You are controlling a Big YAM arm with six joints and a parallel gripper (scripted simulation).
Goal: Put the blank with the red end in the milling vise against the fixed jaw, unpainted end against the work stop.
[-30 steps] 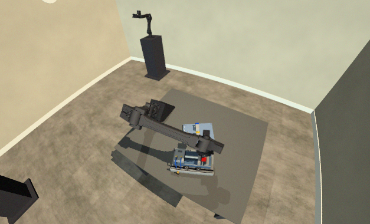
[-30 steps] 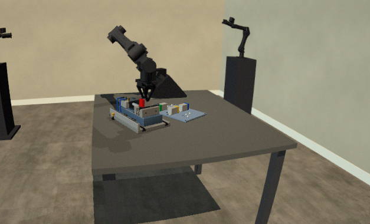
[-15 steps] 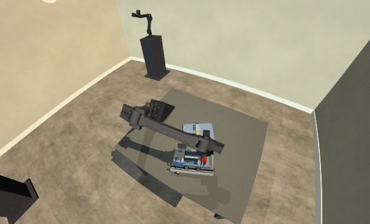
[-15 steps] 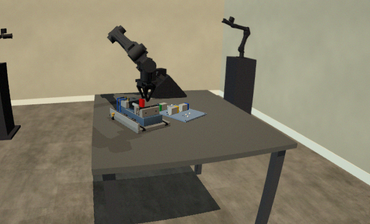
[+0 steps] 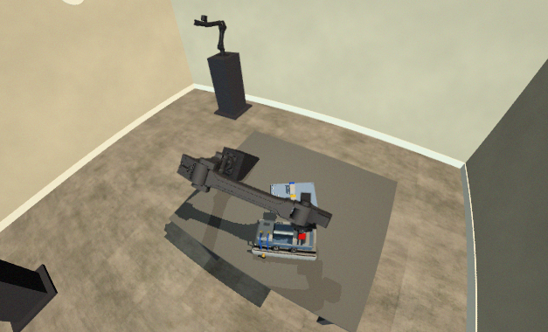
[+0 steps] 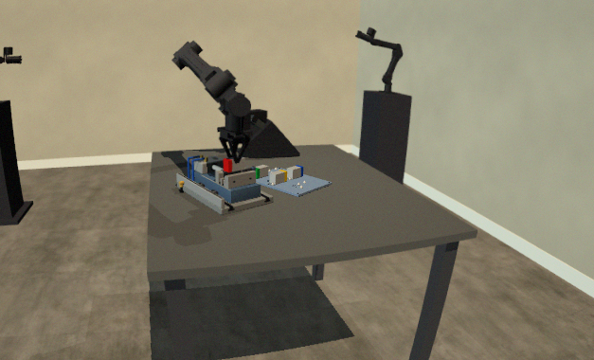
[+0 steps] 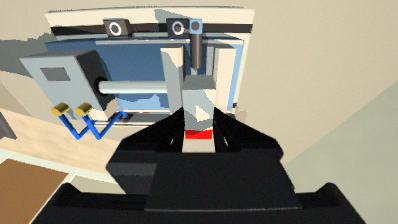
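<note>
Now: the grey bar with red end 20 mm below my hand. From my hand the other things lie so: fixed jaw: 60 mm below, 20 mm to the left, 20 mm ahead; moving jaw: 60 mm below, 30 mm behind, 10 mm to the right; work stop rod: 50 mm to the left, 50 mm below, 20 mm behind.
</note>
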